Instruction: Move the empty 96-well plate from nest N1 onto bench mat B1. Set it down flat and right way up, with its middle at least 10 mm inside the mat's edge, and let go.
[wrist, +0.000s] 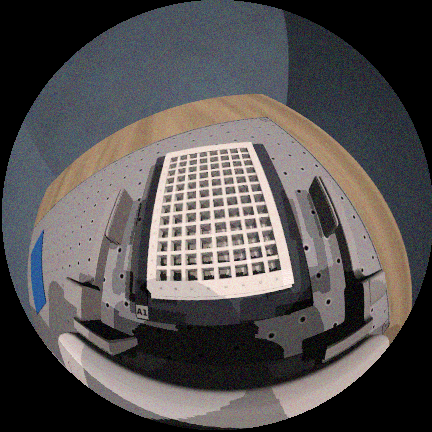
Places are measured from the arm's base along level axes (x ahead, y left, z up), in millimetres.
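Pixels of known places: hand, its tool point: (216, 209).
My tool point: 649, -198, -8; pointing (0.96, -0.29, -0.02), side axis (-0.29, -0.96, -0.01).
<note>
Ahead of a thing's pixels: the offset from my tool point to its top centre, as dx, dy, dz. "spot": to the spot under its first point. Level surfaces: height alone.
The white 96-well plate {+10, +1, +1} (218, 215) lies flat and right way up in a dark nest {spot: -52, -40, -13} (300, 265) at the middle of the wrist view; its square wells look empty. A small tag "A1" shows at the nest's near left corner. My gripper (223, 212) is open, with one finger pad on each side of the plate and a gap between each pad and the plate. Whether the pads are level with the plate or above it is hard to tell. A blue patch {spot: +7, +365, -23} (38, 272) at the far left edge may be part of bench mat B1; most of it is out of view.
A grey board with small holes {dz -25} (95, 200) lies under the nest. The wooden table edge (150, 120) runs behind it and down the right side. Shadows of the gripper fall on the board and the nest.
</note>
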